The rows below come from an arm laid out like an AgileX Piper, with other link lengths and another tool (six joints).
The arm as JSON. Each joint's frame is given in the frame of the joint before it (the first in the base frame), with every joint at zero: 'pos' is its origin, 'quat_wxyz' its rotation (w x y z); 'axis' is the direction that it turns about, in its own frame. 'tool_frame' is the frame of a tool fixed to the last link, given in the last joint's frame.
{
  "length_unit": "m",
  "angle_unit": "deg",
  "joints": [
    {
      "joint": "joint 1",
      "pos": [
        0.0,
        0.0,
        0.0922
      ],
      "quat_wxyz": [
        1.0,
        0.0,
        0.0,
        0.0
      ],
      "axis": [
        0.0,
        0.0,
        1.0
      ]
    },
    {
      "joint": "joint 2",
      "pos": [
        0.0,
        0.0,
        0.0
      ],
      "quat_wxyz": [
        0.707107,
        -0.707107,
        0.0,
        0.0
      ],
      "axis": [
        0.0,
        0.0,
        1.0
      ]
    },
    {
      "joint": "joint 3",
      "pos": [
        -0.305,
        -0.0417,
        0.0
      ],
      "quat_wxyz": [
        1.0,
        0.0,
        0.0,
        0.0
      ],
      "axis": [
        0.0,
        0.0,
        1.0
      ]
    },
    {
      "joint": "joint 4",
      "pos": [
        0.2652,
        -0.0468,
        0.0
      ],
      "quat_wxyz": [
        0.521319,
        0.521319,
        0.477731,
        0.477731
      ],
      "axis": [
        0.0,
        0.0,
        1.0
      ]
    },
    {
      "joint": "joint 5",
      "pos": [
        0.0,
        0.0,
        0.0
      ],
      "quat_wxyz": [
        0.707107,
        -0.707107,
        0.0,
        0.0
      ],
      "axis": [
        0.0,
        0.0,
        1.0
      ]
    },
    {
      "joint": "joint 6",
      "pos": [
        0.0,
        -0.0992,
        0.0
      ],
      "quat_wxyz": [
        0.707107,
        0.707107,
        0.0,
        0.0
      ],
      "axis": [
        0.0,
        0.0,
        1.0
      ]
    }
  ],
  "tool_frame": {
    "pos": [
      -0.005,
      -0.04,
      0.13
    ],
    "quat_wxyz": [
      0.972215,
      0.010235,
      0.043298,
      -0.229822
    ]
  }
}
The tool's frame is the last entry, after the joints.
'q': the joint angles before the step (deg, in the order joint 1, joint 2, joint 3, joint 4, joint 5, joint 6). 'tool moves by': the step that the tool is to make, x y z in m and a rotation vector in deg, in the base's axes. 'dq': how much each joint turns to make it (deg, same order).
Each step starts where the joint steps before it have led.
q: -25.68, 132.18, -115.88, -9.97, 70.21, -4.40
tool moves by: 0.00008, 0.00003, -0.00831, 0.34, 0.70, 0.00
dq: 0.01, 1.00, -0.23, 0.00, 0.01, 0.00
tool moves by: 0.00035, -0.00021, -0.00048, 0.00, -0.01, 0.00
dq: -0.01, 0.11, -0.11, 0.00, -0.01, 0.00
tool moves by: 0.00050, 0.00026, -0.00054, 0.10, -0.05, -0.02
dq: 0.00, 0.10, -0.11, 0.11, 0.01, 0.00
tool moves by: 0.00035, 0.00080, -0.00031, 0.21, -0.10, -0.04
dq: 0.00, 0.01, -0.01, 0.24, 0.00, -0.01
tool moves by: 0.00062, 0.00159, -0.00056, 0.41, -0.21, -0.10
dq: 0.00, -0.01, 0.02, 0.47, -0.02, 0.01
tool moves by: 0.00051, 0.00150, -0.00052, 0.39, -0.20, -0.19
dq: 0.00, 0.00, -0.01, 0.43, 0.01, 0.10
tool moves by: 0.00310, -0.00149, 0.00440, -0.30, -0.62, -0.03
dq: 0.00, 0.11, -1.04, 0.01, 0.24, 0.00
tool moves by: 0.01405, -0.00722, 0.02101, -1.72, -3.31, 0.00
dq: 0.00, 0.13, -4.00, -0.11, 0.14, 0.00
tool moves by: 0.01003, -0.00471, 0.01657, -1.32, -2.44, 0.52
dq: 0.00, -0.01, -2.83, -0.01, -0.01, -0.54
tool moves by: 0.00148, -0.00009, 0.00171, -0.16, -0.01, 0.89
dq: 0.00, 0.00, -0.30, 0.11, 0.09, -0.95
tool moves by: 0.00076, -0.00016, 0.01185, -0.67, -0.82, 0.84
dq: 0.00, -1.15, -0.01, -0.01, 0.00, -0.88
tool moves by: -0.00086, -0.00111, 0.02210, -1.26, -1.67, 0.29
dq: -0.03, -2.14, -0.01, -0.31, 0.05, -0.34
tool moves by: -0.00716, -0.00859, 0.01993, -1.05, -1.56, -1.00
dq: -0.98, -1.96, 0.02, -0.25, 0.08, 0.00
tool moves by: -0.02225, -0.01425, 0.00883, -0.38, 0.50, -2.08
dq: -2.10, -2.51, 2.72, -0.56, 0.04, -0.04
